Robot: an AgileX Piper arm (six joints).
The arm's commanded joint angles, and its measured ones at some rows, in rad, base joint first. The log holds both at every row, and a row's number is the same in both.
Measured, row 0:
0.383, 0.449, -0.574, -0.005, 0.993, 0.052
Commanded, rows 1 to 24:
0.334, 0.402, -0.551, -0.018, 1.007, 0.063
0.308, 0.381, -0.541, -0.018, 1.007, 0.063
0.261, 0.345, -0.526, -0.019, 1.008, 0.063
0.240, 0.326, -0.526, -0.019, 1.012, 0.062
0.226, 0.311, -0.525, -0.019, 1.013, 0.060
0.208, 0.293, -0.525, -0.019, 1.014, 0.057
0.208, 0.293, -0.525, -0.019, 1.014, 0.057
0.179, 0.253, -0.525, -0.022, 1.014, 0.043
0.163, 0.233, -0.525, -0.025, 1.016, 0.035
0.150, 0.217, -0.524, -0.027, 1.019, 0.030
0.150, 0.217, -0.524, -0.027, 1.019, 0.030
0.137, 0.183, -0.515, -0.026, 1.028, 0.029
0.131, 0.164, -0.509, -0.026, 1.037, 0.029
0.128, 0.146, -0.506, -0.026, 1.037, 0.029
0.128, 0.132, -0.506, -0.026, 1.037, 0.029
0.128, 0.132, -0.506, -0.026, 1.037, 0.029
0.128, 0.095, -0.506, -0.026, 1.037, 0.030
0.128, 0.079, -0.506, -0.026, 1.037, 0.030
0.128, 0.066, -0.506, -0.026, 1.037, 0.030
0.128, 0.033, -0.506, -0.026, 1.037, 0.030
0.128, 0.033, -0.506, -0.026, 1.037, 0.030
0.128, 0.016, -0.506, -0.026, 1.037, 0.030
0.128, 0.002, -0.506, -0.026, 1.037, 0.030
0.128, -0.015, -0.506, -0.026, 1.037, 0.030
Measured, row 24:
0.135, 0.013, -0.510, -0.020, 1.040, 0.042
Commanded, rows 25 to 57:
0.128, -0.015, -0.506, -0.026, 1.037, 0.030
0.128, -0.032, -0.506, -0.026, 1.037, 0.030
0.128, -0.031, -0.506, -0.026, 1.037, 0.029
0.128, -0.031, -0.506, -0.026, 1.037, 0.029
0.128, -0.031, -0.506, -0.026, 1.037, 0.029
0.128, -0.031, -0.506, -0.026, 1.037, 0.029
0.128, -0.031, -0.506, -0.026, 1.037, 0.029
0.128, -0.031, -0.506, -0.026, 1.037, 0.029
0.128, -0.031, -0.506, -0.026, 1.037, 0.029
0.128, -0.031, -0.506, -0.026, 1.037, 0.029
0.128, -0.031, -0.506, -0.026, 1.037, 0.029
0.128, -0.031, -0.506, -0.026, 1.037, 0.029
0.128, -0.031, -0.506, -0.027, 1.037, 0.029
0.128, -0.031, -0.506, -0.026, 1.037, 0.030
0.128, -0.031, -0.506, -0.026, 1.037, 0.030
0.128, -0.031, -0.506, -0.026, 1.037, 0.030
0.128, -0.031, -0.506, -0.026, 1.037, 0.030
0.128, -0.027, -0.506, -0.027, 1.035, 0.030
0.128, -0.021, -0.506, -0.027, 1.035, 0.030
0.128, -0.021, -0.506, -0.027, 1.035, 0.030
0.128, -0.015, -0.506, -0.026, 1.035, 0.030
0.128, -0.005, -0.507, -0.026, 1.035, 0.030
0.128, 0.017, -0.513, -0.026, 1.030, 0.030
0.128, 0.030, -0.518, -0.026, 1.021, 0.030
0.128, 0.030, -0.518, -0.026, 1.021, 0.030
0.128, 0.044, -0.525, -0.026, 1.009, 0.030
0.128, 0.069, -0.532, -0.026, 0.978, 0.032
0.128, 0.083, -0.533, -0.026, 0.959, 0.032
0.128, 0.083, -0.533, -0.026, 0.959, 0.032
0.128, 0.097, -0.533, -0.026, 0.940, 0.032
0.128, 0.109, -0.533, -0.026, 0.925, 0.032
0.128, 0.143, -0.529, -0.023, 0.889, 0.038
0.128, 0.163, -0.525, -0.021, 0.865, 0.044
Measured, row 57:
0.135, 0.125, -0.524, -0.020, 0.930, 0.042
